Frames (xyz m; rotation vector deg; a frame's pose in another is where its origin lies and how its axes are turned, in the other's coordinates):
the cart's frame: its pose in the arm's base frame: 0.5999 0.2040 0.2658 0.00 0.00 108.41
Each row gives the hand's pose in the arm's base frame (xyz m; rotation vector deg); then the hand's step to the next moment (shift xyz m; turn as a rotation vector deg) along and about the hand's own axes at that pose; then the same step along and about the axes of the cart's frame.
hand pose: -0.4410 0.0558 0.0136 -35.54 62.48 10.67
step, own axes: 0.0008 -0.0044 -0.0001 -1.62 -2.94 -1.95
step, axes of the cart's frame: -0.0043 -0.0009 0.0009 -2.76 1.95 1.91
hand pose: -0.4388 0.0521 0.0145 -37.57 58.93 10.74
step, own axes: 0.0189 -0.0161 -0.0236 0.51 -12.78 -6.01
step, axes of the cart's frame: -0.0279 0.0097 -0.0173 -13.53 2.94 2.82
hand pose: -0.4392 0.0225 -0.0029 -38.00 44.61 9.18
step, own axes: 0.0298 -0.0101 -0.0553 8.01 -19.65 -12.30
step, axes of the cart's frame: -0.0398 0.0218 -0.0446 -24.32 2.20 -2.28
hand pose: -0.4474 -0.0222 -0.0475 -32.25 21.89 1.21
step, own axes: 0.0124 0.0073 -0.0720 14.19 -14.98 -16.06
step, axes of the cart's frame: -0.0264 0.0240 -0.0642 -24.15 -1.92 -9.84
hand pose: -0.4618 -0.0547 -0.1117 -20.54 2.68 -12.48
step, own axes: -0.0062 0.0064 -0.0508 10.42 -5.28 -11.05
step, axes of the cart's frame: -0.0068 0.0118 -0.0497 -12.92 -4.31 -8.55
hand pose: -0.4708 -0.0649 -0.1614 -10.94 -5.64 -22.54
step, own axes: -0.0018 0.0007 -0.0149 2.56 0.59 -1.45
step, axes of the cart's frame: -0.0015 0.0010 -0.0149 -1.52 -2.31 -1.18
